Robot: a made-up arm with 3 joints. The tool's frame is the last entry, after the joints.
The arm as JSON. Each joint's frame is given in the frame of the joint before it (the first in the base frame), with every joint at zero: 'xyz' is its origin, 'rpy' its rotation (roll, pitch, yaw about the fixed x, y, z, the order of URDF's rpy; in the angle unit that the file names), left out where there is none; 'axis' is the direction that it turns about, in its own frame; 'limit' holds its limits. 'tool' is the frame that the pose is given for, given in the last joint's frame.
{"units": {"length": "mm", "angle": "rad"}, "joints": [
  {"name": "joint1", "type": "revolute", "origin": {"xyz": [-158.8, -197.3, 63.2], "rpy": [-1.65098, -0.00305, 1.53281]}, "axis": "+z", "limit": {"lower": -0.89, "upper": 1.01}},
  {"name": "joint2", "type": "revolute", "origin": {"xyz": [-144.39, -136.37, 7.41], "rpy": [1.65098, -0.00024, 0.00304]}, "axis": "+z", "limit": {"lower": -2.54, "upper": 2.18}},
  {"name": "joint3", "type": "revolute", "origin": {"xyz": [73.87, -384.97, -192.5], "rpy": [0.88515, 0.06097, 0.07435]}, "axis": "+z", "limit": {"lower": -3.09, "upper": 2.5}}
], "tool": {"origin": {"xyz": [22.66, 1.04, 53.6], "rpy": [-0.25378, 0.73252, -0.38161]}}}
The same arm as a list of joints. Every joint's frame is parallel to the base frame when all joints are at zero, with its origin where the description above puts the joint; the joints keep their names.
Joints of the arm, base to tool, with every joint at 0 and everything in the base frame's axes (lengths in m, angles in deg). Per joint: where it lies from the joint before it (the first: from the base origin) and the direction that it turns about. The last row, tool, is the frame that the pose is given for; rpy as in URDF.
joint1: axis -0.996059 0.038098 -0.080097 xyz -0.1588 -0.1973 0.0632
joint2: axis +z xyz -0.0238 -0.1440 0.1349
joint3: axis 0.772096 0.0667 0.631996 xyz 0.3875 0.0592 -0.1925
tool: xyz 0.0399 0.0262 0.0333 rpy 56.42 42.73 119.86
Joint limits (deg, base to tool): -50.99..57.87 -145.53..124.90 -177.04..143.24

